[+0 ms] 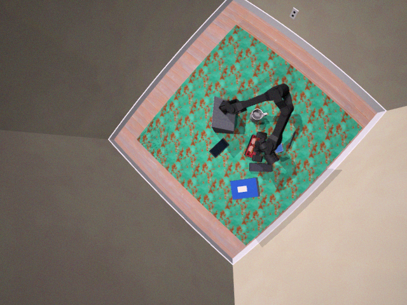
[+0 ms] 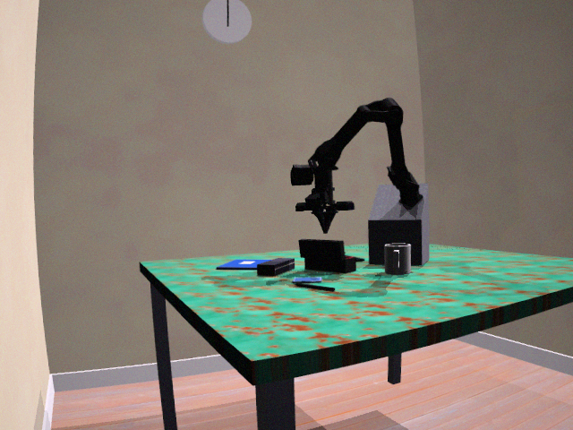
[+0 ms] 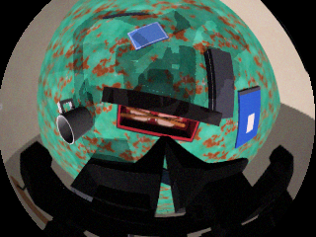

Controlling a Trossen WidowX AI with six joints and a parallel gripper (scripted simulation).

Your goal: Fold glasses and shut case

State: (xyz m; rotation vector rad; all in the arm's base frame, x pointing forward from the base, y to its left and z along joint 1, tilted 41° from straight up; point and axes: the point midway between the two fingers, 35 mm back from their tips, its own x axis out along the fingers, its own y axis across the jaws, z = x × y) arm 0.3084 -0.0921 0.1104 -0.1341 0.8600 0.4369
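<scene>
My hand is 80 mm above the glasses case lid, 30 mm short of it and 20 mm to the right of it. Round my hand: black glasses case: 110 mm below, 10 mm to the left, 10 mm ahead; then black box: 140 mm below, 140 mm ahead, 80 mm to the right; then glasses: 130 mm below, 10 mm to the left, 10 mm behind.
</scene>
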